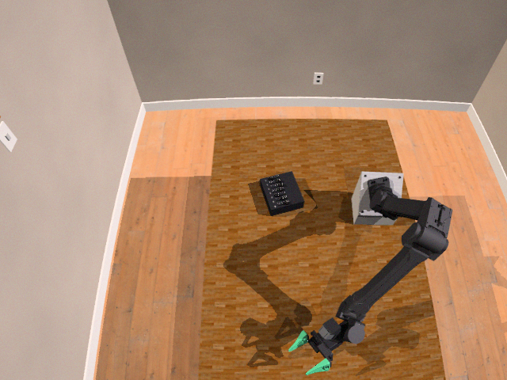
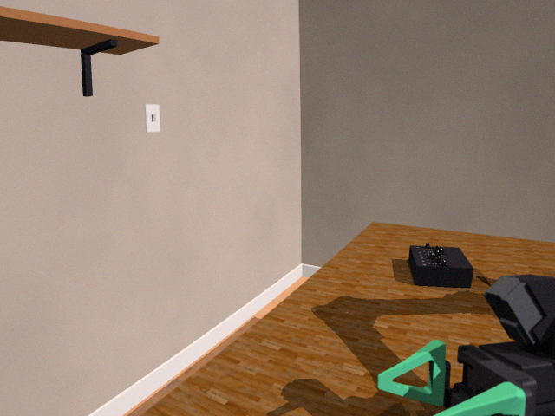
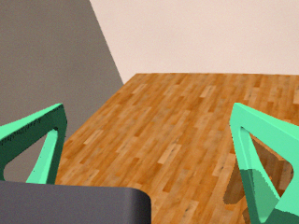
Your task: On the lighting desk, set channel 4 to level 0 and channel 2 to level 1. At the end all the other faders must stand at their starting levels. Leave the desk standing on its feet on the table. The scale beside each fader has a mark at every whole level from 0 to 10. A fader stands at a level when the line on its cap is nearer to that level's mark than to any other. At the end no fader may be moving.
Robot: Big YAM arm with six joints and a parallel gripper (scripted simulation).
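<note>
The channel 2 fader cap lies 740 mm to the right of my hand, 100 mm below it and 40 mm behind it. The rest, counted from my hand: channel 5 fader cap (680 mm to the right, 100 mm below, 30 mm behind); master fader cap (630 mm to the right, 100 mm below, 60 mm behind); channel 6 fader cap (660 mm to the right, 100 mm below, 40 mm behind).
</note>
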